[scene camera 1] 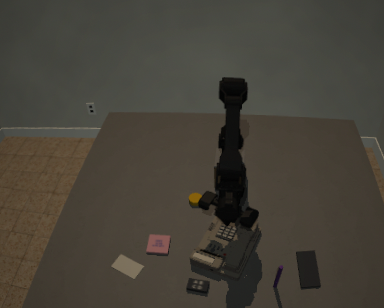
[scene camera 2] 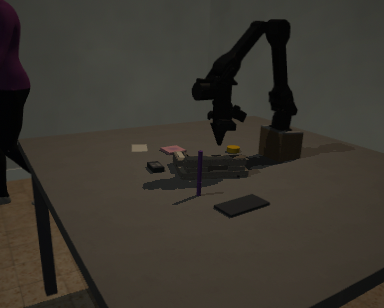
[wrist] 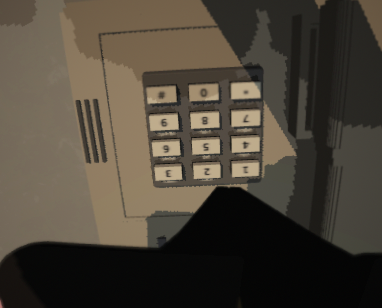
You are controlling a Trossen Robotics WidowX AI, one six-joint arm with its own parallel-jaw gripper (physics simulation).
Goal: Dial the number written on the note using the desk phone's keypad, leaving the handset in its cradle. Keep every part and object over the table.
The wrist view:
gripper: 226, 198
handset: 336, 109
desk phone: 106, 55
